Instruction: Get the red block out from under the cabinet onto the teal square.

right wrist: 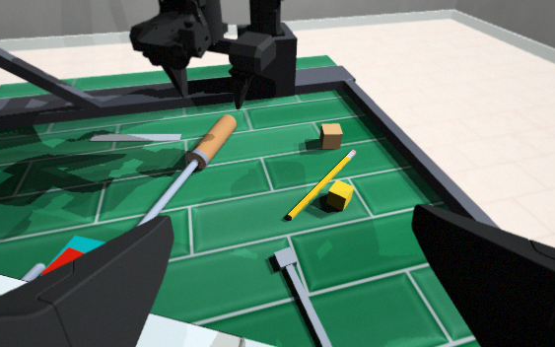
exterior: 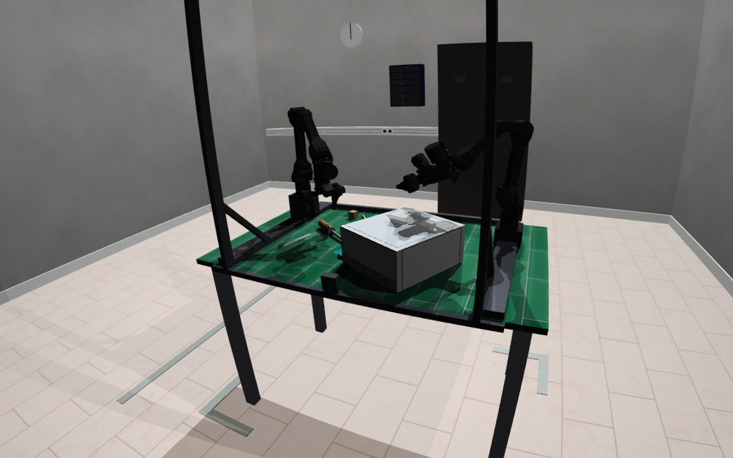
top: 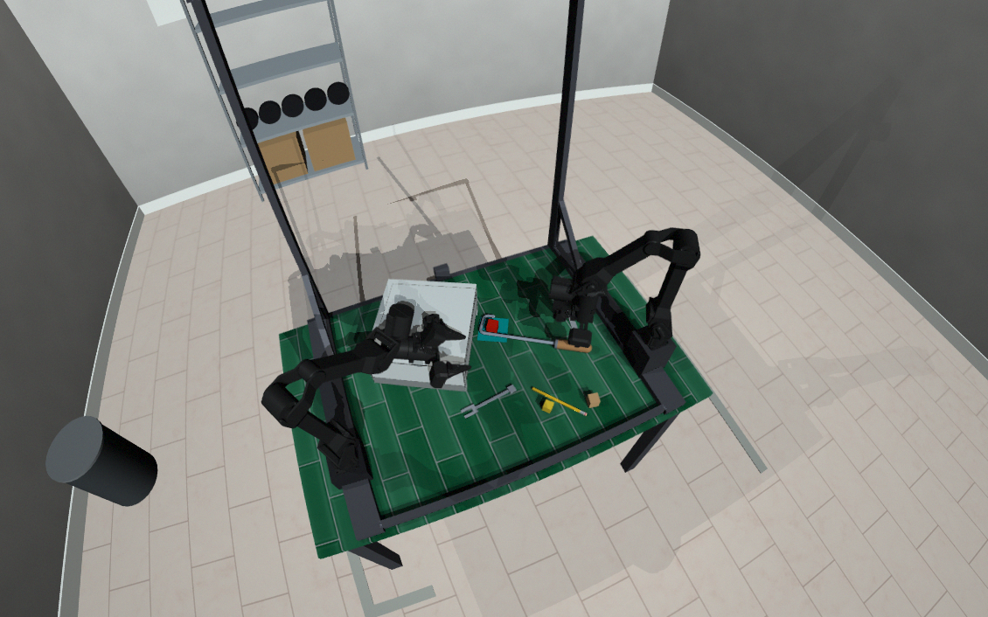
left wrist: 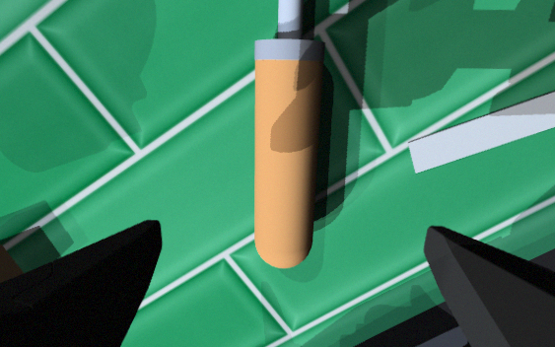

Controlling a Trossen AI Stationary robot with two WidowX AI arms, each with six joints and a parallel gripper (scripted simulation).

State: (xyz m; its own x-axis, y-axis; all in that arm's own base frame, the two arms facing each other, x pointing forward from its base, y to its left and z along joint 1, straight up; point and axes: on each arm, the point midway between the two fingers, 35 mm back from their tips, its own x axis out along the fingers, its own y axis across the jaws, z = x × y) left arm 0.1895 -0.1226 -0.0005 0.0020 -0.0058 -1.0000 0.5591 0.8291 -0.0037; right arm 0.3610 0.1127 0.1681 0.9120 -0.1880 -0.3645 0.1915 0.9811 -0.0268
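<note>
My left hand is 10 cm past the hook tool, 9 cm to the left of it and 10 cm above it. From my left hand the other things lie so: flat metal strip 13 cm behind, 5 cm to the left, 11 cm below; brown cube 19 cm ahead, 4 cm to the right, 10 cm below; pencil 14 cm ahead, 13 cm to the right, 11 cm below.
</note>
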